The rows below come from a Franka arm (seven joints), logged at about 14 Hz.
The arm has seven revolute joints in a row. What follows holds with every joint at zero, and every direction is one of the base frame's. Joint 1 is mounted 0.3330 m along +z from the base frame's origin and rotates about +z. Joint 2 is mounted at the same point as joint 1 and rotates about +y. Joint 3 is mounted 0.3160 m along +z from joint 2 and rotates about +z. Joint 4 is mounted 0.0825 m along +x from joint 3 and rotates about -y. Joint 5 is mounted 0.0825 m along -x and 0.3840 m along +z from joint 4 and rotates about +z. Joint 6 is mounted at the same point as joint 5 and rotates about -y. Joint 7 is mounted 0.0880 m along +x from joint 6 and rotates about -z. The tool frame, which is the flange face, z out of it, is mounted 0.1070 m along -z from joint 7; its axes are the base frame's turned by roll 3.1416, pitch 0.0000 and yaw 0.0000 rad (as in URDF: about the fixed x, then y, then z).
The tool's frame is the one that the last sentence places.
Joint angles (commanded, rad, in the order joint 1, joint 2, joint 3, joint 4, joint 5, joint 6, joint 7), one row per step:
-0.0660 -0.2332 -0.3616 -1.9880 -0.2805 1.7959 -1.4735
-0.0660 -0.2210 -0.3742 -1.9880 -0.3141 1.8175 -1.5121
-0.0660 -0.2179 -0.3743 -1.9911 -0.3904 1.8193 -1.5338
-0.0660 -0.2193 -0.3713 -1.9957 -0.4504 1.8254 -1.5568
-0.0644 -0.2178 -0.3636 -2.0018 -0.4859 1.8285 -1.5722
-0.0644 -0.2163 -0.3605 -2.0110 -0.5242 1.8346 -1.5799
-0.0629 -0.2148 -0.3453 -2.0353 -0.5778 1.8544 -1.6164
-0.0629 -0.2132 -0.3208 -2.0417 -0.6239 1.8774 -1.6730
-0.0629 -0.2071 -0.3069 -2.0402 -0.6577 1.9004 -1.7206
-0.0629 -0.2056 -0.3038 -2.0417 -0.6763 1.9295 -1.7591
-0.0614 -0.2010 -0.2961 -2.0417 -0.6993 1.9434 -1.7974
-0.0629 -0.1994 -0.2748 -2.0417 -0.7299 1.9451 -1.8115
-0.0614 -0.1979 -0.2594 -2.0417 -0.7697 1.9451 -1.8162
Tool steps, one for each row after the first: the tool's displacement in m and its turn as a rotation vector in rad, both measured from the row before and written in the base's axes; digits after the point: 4 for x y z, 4 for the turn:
0.0010 -0.0092 -0.0036 -0.0322 0.0132 0.0368
-0.0015 -0.0056 -0.0011 -0.0659 0.0398 0.0377
-0.0008 -0.0026 0.0007 -0.0524 0.0281 0.0400
0.0017 0.0022 -0.0019 -0.0302 0.0236 0.0329
0.0002 -0.0005 -0.0032 -0.0319 0.0221 0.0220
0.0037 0.0062 -0.0083 -0.0418 0.0421 0.0728
0.0076 0.0096 0.0008 -0.0420 0.0311 0.0971
0.0069 0.0051 0.0015 -0.0327 0.0214 0.0751
0.0040 0.0014 0.0016 -0.0180 0.0058 0.0563
0.0044 0.0037 0.0001 -0.0218 0.0222 0.0548
0.0048 0.0083 0.0014 -0.0316 0.0182 0.0402
0.0038 0.0063 0.0015 -0.0392 0.0162 0.0312

